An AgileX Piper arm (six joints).
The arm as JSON. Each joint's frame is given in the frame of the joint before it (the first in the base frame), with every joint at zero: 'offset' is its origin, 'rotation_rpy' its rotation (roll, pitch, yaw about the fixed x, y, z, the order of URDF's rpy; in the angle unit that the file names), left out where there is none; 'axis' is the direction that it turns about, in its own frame. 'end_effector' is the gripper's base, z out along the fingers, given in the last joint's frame.
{
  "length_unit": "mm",
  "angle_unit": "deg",
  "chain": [
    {
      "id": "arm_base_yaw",
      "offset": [
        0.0,
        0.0,
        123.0
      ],
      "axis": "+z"
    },
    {
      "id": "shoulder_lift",
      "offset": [
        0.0,
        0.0,
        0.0
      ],
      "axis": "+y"
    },
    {
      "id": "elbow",
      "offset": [
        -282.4,
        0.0,
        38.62
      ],
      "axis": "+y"
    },
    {
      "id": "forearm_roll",
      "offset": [
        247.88,
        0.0,
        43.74
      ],
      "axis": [
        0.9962,
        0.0,
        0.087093
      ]
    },
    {
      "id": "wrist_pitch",
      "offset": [
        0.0,
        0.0,
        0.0
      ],
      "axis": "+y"
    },
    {
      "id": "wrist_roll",
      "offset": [
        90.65,
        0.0,
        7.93
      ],
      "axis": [
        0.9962,
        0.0,
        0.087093
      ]
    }
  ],
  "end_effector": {
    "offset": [
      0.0,
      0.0,
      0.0
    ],
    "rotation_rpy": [
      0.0,
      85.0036,
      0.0
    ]
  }
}
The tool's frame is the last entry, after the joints.
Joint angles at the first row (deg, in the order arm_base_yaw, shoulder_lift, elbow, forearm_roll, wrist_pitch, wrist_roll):
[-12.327, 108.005, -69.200, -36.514, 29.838, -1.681]
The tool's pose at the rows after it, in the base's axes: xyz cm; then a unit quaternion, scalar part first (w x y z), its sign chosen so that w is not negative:
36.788 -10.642 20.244 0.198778 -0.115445 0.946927 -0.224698
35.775 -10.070 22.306 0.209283 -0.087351 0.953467 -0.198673
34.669 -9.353 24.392 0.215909 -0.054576 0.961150 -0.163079
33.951 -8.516 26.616 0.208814 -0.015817 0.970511 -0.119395
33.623 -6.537 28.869 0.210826 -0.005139 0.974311 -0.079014
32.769 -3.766 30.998 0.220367 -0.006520 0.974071 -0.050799
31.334 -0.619 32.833 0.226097 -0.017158 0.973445 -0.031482
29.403 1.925 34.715 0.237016 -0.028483 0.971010 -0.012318
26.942 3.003 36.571 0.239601 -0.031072 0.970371 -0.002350
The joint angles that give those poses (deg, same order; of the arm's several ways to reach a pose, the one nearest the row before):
[-12.327, 104.864, -69.199, -31.811, 32.016, -3.069]
[-12.327, 101.087, -69.200, -24.996, 34.904, -5.744]
[-12.326, 97.414, -69.721, -17.632, 39.053, -7.876]
[-12.076, 95.051, -72.591, -10.742, 46.219, -8.312]
[-9.791, 93.048, -75.625, -5.792, 52.069, -7.867]
[-5.722, 90.010, -76.877, -3.650, 55.940, -5.141]
[-0.277, 86.537, -77.126, -3.424, 59.393, -1.238]
[4.581, 82.607, -77.128, -3.059, 62.215, 1.989]
[7.300, 78.242, -77.127, -3.058, 66.315, 4.173]

